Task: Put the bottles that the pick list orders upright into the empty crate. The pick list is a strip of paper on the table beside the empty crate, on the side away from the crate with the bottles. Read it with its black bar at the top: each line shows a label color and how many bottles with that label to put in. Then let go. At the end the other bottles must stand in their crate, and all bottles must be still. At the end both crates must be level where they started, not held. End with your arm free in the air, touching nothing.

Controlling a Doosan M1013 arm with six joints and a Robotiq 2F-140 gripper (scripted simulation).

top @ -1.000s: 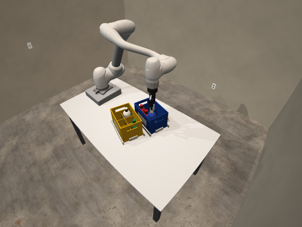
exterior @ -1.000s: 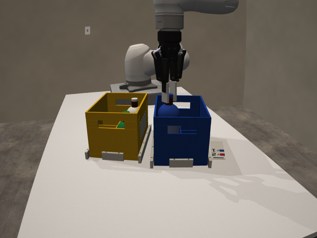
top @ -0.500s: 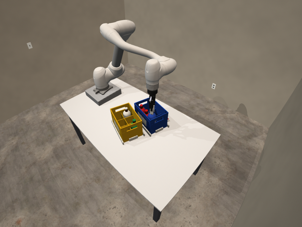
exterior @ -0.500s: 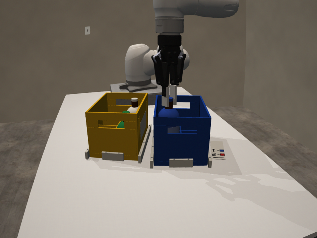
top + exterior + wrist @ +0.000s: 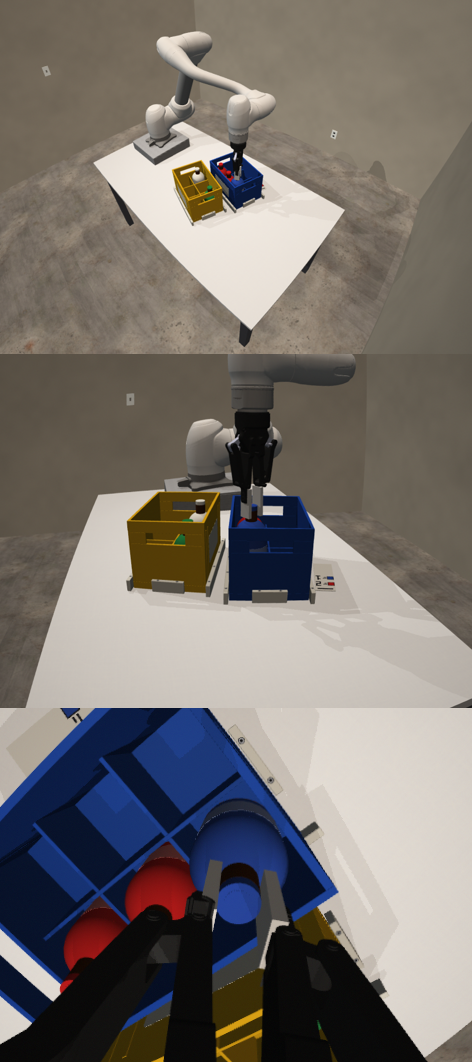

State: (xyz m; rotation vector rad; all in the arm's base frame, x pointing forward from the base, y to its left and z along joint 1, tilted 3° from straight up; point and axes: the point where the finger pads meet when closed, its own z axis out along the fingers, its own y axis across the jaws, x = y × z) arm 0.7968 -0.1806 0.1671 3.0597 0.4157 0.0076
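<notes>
My gripper is now 8 cm above the blue bottle. From my hand the other things lie so: yellow crate (20 cm behind, 14 cm below, 11 cm to the right); green bottle (13 cm below, 12 cm to the right, 10 cm behind); blue crate (14 cm below, 8 cm to the left, 6 cm behind).
</notes>
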